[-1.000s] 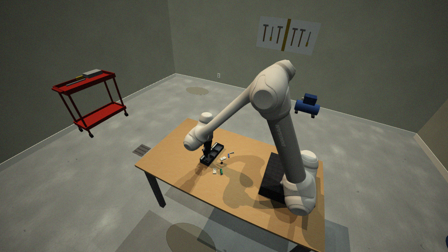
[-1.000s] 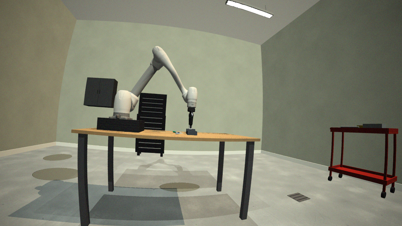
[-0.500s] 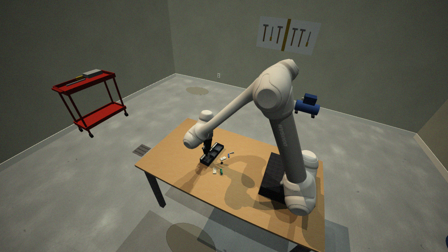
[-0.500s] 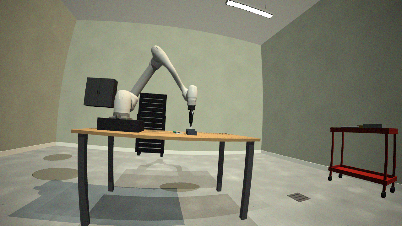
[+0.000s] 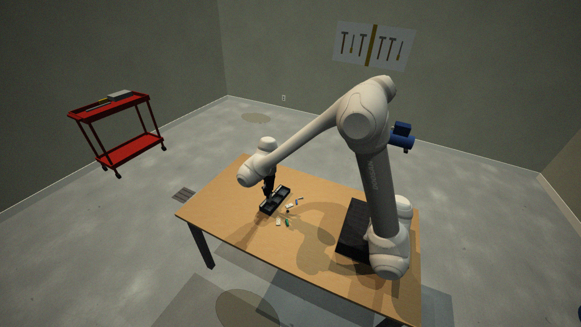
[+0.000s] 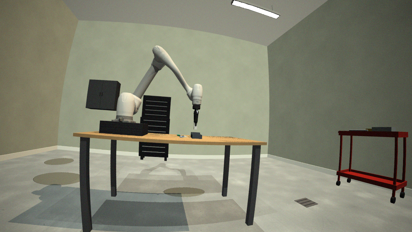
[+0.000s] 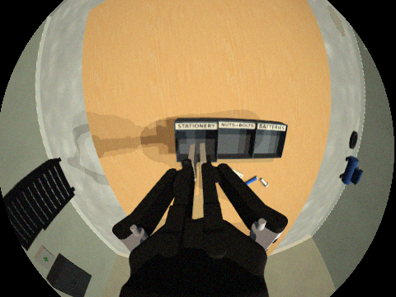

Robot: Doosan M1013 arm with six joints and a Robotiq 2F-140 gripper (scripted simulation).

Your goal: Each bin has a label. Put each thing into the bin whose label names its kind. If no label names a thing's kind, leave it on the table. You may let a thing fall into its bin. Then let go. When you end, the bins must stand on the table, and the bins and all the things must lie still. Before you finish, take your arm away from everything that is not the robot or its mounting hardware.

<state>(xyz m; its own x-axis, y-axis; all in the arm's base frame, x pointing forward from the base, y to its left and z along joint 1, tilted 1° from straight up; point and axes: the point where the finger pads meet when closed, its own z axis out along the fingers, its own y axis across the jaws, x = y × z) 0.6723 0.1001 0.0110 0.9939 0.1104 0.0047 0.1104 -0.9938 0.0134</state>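
The green battery is 15 cm behind my hand, 3 cm to the left of it and 10 cm below it. Round my hand: domino 10 cm behind, 9 cm to the right, 10 cm below; black nut 11 cm behind, 5 cm to the right, 10 cm below; black bin row 8 cm to the right, 9 cm below.
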